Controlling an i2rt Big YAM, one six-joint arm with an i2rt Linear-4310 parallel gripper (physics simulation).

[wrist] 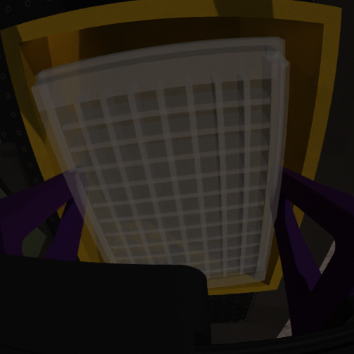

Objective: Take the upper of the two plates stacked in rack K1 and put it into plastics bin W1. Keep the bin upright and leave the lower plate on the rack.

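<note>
My gripper is shut on a translucent, grey-white plate with a grid of wells, one purple finger at its left side and one at its right. The plate is seen from above and slightly askew. Below it is the yellow bin, whose rim shows around the plate at the top, left, right and bottom. The plate overlaps the bin's opening in this view; its exact height relative to the rim is hard to tell. Rack K1 and the lower plate do not show in the wrist view.
A dark surface with small round holes shows below the bin and at the left edge. A black part of the arm covers the lower left. The picture is very dark, and the bin's floor is mostly hidden behind the plate.
</note>
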